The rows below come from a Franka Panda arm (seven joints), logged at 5 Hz.
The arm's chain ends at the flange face. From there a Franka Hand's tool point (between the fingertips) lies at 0.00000 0.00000 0.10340 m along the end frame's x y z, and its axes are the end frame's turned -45 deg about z.
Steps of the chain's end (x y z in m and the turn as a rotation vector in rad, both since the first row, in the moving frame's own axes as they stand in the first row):
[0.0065, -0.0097, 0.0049, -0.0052, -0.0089, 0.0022]
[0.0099, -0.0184, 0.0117, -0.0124, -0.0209, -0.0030]
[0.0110, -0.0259, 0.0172, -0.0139, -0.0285, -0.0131]
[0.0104, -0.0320, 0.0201, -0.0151, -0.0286, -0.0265]
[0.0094, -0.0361, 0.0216, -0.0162, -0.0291, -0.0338]
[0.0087, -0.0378, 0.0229, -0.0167, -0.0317, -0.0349]
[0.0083, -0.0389, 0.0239, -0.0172, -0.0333, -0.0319]
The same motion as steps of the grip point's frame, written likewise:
[0.0104, -0.0025, 0.0049, 0.0026, -0.0100, 0.0022]
[0.0176, -0.0066, 0.0117, 0.0060, -0.0235, -0.0030]
[0.0230, -0.0116, 0.0171, 0.0103, -0.0300, -0.0131]
[0.0268, -0.0162, 0.0200, 0.0095, -0.0309, -0.0265]
[0.0288, -0.0198, 0.0215, 0.0091, -0.0320, -0.0338]
[0.0293, -0.0216, 0.0228, 0.0106, -0.0342, -0.0349]
[0.0297, -0.0228, 0.0238, 0.0114, -0.0357, -0.0319]

